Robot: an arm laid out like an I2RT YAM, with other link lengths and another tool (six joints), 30 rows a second.
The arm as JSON. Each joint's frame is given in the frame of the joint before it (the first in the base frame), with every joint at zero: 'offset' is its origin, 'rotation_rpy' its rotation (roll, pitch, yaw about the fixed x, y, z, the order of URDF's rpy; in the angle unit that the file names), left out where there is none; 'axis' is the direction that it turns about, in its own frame. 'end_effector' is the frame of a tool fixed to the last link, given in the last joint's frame.
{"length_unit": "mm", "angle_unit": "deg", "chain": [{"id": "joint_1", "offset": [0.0, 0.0, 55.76], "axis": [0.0, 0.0, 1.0]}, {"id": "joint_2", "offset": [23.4, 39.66, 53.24], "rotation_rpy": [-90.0, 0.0, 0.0], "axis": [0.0, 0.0, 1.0]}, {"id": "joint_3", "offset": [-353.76, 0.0, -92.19], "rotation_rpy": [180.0, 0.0, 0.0], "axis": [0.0, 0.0, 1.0]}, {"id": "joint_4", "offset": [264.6, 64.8, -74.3], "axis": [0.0, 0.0, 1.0]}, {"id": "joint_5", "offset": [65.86, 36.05, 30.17], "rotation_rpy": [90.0, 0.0, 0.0], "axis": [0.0, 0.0, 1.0]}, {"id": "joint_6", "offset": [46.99, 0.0, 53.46], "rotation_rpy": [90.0, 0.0, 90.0], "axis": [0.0, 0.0, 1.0]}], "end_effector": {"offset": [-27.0, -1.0, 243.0], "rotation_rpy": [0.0, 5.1, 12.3]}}
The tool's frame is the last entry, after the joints.
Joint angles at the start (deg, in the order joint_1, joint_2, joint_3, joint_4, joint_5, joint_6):
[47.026 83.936 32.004 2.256 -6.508 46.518]
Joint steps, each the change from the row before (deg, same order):
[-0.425 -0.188 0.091 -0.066 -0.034 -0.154]
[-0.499 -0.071 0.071 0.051 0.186 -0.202]
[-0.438 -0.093 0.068 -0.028 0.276 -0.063]
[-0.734 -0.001 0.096 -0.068 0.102 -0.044]
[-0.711 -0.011 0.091 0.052 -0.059 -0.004]
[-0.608 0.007 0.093 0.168 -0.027 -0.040]
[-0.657 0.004 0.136 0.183 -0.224 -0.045]
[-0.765 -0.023 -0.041 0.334 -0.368 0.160]
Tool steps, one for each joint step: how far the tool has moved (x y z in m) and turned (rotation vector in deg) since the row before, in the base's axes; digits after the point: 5 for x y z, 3 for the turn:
[0.00278 -0.00137 0.00177 0.118 -0.211 -0.286]
[0.00423 -0.00225 0.00111 -0.032 -0.346 -0.468]
[0.00402 -0.00255 0.00089 -0.074 -0.277 -0.571]
[0.00497 -0.00356 0.00041 -0.050 -0.099 -0.768]
[0.00456 -0.00264 0.00104 0.138 -0.081 -0.669]
[0.00443 -0.00192 0.00138 0.175 -0.190 -0.560]
[0.00423 -0.00132 0.00193 0.320 -0.138 -0.475]
[0.00395 -0.00188 0.00149 0.482 0.038 -0.638]

